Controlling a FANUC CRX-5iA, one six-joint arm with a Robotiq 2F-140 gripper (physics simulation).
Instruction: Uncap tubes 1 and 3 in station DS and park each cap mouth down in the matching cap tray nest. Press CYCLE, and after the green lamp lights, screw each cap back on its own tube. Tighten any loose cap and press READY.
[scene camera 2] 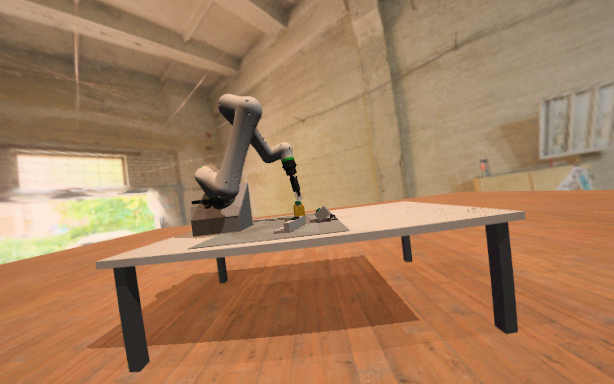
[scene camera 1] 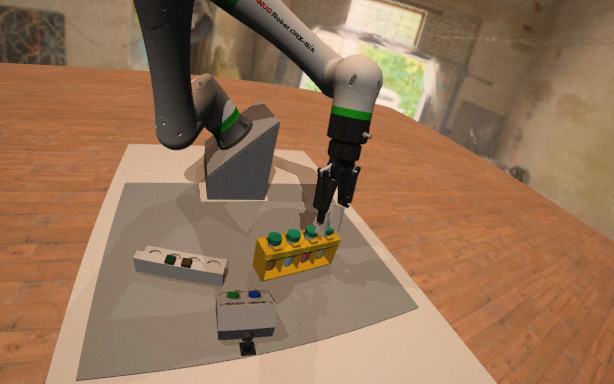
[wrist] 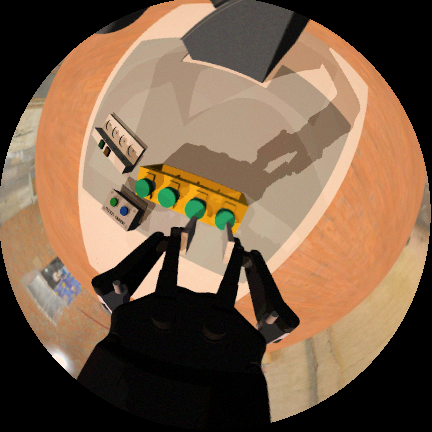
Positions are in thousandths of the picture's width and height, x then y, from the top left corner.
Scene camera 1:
gripper: 533, 603
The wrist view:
gripper: 485, 527
grey button box: 316, 478
